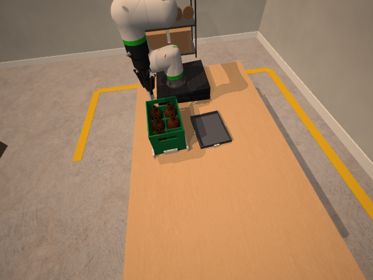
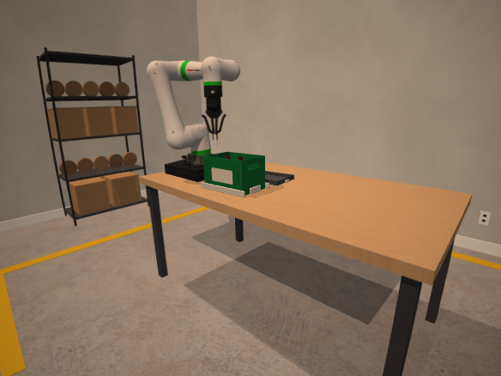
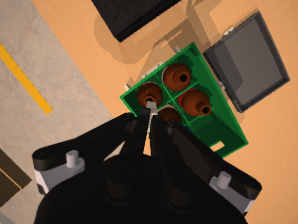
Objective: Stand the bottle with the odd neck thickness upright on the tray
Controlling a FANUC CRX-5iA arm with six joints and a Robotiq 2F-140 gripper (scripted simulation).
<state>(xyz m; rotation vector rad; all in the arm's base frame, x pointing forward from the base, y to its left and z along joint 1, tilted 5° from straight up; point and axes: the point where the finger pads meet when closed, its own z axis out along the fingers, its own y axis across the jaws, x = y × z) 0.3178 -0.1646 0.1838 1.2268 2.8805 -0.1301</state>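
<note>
The glass bottle lies 170 mm below my hand and 90 mm to the left of it. The rest, counted from my hand: dark grey tray: 310 mm to the left, 240 mm below, 120 mm ahead; green crate: 170 mm below, 90 mm ahead, 40 mm to the left.
</note>
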